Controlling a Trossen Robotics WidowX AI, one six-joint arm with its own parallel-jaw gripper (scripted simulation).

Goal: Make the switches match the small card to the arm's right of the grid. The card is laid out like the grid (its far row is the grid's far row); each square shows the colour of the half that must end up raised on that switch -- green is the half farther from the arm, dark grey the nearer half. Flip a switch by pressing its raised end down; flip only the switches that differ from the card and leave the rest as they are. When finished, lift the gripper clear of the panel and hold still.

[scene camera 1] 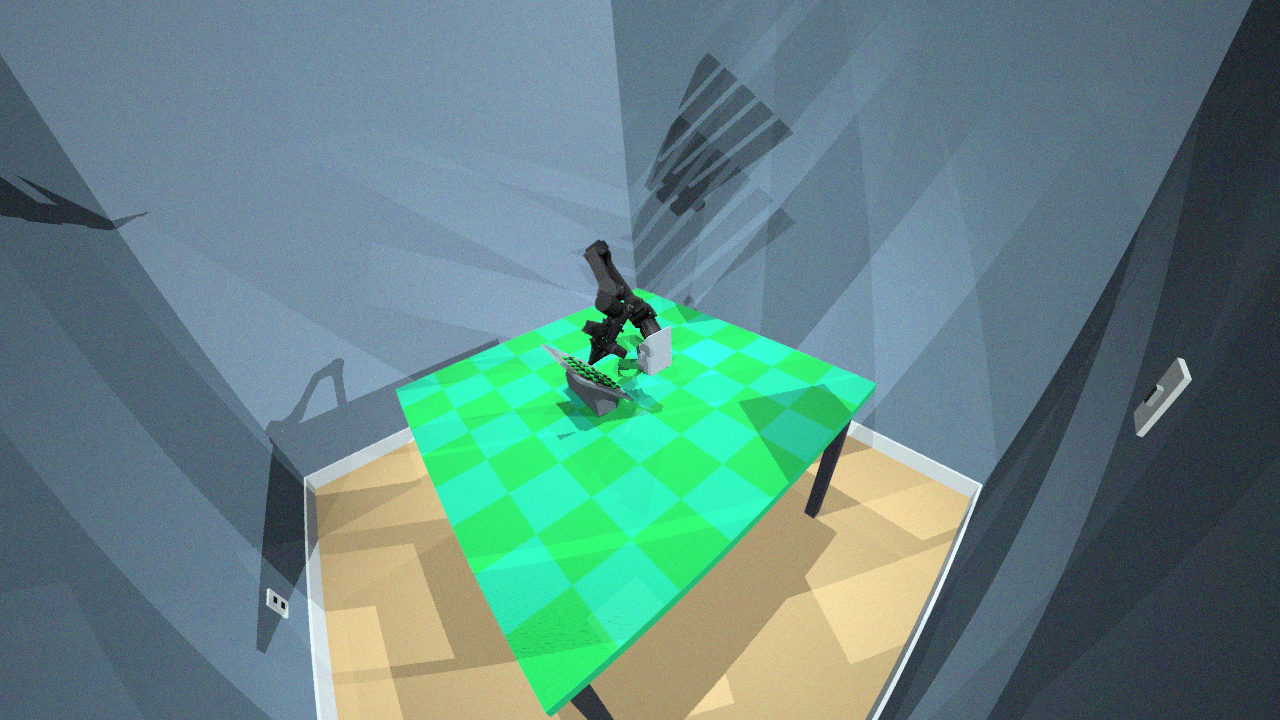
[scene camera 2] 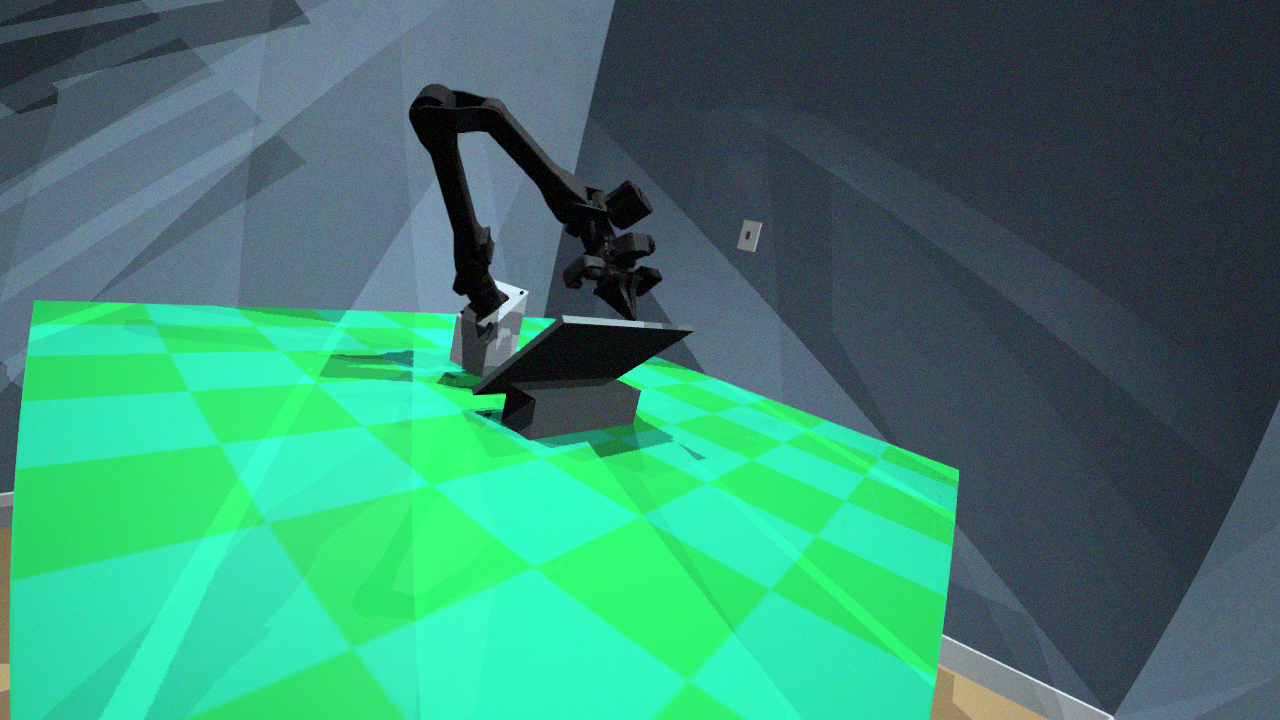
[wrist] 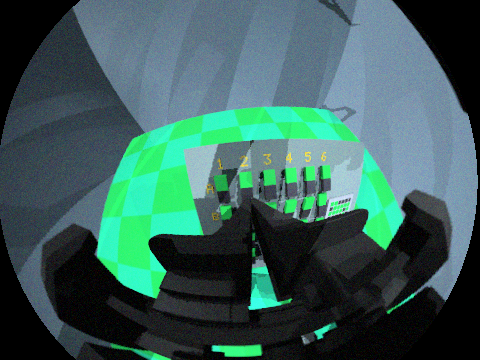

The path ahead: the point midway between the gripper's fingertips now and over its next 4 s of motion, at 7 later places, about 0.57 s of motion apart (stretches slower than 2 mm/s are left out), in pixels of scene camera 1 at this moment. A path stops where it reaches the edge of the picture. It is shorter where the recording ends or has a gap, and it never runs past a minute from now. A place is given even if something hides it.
My gripper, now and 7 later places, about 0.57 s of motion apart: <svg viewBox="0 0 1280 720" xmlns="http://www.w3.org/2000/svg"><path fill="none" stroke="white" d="M589 364L586 370L586 371L586 372L586 372L598 356L600 367L596 372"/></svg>
